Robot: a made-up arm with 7 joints. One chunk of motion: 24 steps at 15 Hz.
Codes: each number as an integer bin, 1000 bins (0 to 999) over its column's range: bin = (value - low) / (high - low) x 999, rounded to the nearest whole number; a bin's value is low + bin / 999 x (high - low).
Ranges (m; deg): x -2..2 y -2..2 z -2..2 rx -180..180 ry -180..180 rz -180..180
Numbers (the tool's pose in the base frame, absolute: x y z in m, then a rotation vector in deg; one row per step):
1: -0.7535 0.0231 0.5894 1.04 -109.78 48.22
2: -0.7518 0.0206 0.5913 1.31 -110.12 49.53
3: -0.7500 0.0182 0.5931 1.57 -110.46 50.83
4: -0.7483 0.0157 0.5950 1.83 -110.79 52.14
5: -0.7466 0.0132 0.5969 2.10 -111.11 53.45
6: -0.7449 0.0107 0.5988 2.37 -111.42 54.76
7: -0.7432 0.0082 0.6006 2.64 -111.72 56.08
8: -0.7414 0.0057 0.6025 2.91 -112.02 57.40
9: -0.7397 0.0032 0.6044 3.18 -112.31 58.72
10: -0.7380 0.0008 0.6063 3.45 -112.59 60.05
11: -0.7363 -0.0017 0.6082 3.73 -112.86 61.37
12: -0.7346 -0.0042 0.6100 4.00 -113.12 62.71
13: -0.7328 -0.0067 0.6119 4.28 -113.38 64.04
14: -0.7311 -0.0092 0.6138 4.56 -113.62 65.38
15: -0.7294 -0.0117 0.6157 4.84 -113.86 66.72
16: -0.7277 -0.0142 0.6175 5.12 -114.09 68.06
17: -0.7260 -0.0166 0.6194 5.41 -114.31 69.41
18: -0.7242 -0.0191 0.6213 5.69 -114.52 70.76
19: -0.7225 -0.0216 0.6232 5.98 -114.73 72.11
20: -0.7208 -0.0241 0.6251 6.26 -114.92 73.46
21: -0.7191 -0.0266 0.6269 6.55 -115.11 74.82
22: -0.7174 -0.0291 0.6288 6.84 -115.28 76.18
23: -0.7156 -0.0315 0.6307 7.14 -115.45 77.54
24: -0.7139 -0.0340 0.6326 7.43 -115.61 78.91
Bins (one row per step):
1: 311 505 647 502 195 633
2: 312 505 647 503 194 637
3: 312 504 648 504 193 641
4: 313 503 648 505 192 644
5: 313 503 649 505 191 648
6: 313 502 649 506 190 651
7: 314 502 649 507 189 655
8: 314 501 650 508 189 659
9: 315 500 650 508 188 662
10: 315 500 651 509 187 666
11: 316 499 651 510 186 670
12: 316 498 652 511 186 674
13: 316 498 652 511 185 677
14: 317 497 653 512 184 681
15: 317 497 653 513 184 685
16: 318 496 654 514 183 688
17: 318 495 654 515 182 692
18: 319 495 655 515 182 696
19: 319 494 655 516 181 700
20: 319 493 656 517 181 703
21: 320 493 656 518 180 707
22: 320 492 657 518 180 711
23: 321 492 657 519 179 715
24: 321 491 657 520 179 718

